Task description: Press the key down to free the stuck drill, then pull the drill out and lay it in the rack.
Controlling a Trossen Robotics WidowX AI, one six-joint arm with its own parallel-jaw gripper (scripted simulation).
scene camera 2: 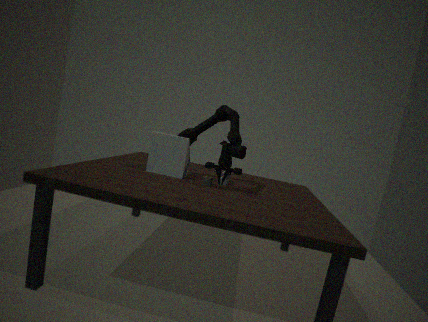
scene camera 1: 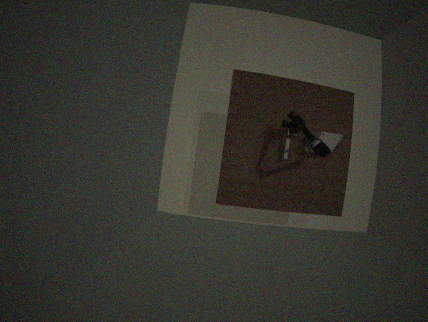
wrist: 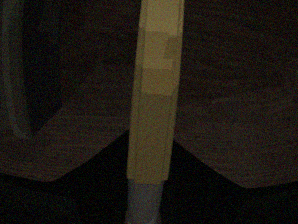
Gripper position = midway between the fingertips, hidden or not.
Observation:
My gripper (wrist: 144,138) carries a yellow drill.

